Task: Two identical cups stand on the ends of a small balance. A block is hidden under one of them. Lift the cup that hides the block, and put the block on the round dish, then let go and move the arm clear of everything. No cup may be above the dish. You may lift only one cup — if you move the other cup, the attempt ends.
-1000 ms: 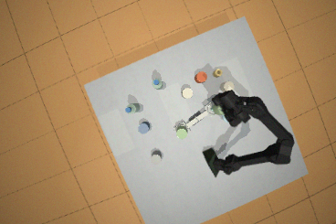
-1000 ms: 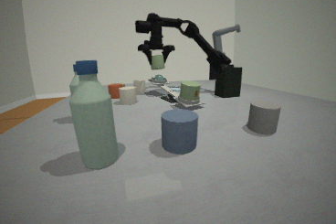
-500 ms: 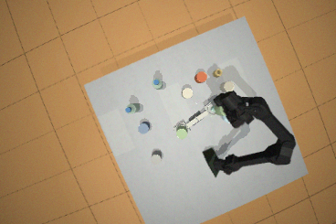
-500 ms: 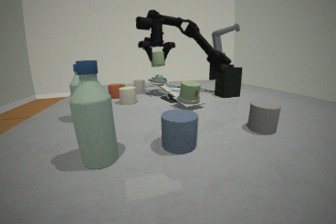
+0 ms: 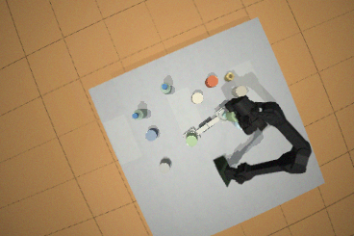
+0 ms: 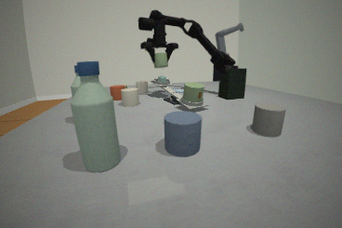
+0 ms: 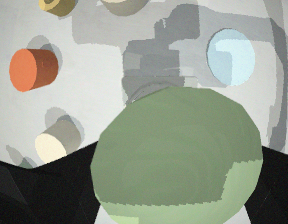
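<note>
Right now the teal block is 1 cm to the left of my gripper tip and 8 cm below it. Round my gripper tip: white balance 2 cm behind, 14 cm to the left, 15 cm below; orange cylinder 21 cm ahead, 3 cm to the right, 13 cm below; pale blue round dish 12 cm behind, 9 cm to the right, 17 cm below.
</note>
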